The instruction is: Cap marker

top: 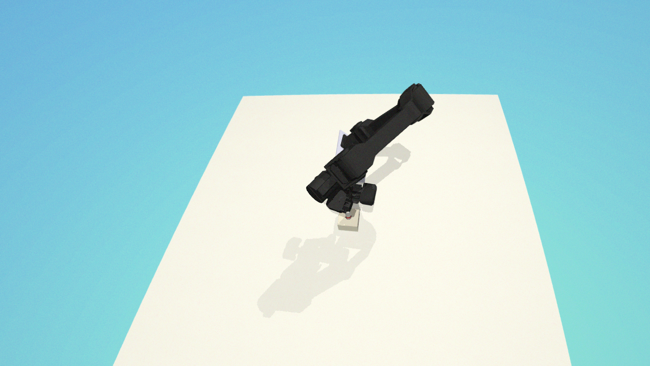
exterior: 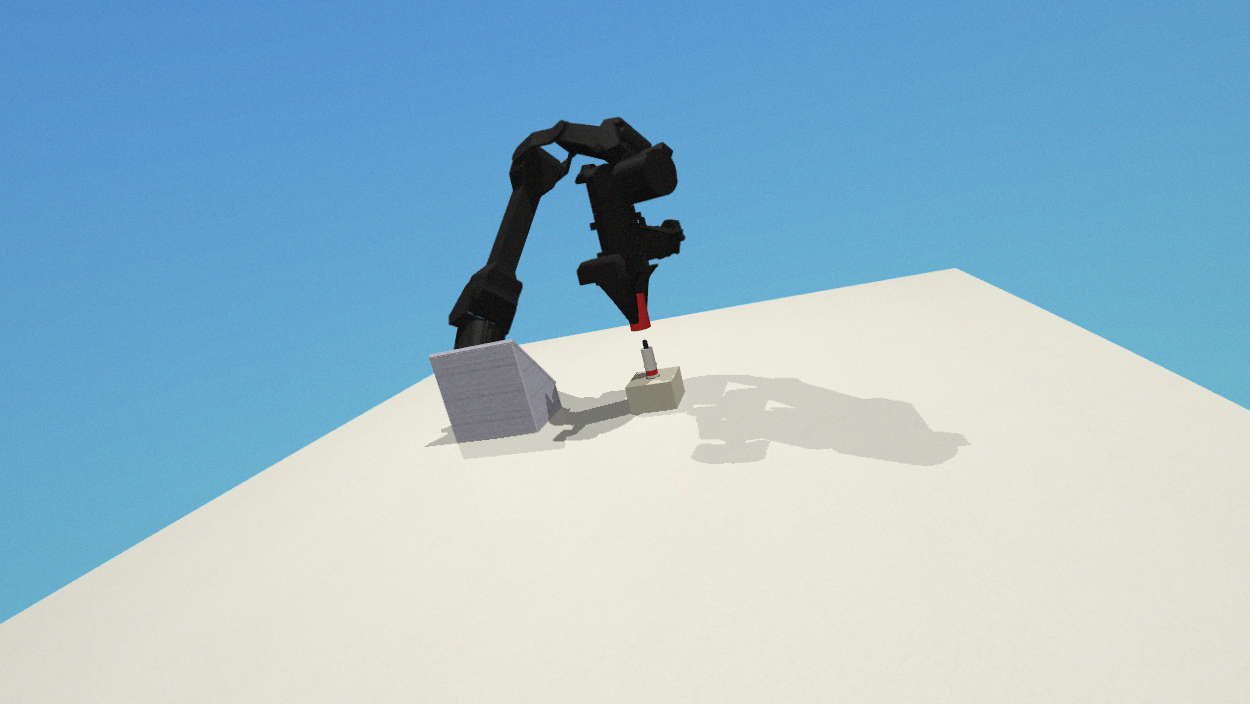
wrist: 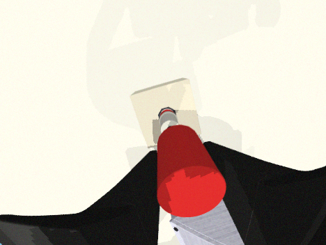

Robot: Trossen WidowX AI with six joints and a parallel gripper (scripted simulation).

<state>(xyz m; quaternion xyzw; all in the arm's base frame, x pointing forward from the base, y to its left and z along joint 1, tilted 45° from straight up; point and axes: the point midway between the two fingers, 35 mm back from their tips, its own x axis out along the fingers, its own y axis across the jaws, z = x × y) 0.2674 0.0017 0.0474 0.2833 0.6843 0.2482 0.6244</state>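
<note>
Now: gripper tip 11 cm above the tan holder block. Round my gripper tip: red cap: 1 cm above.
</note>
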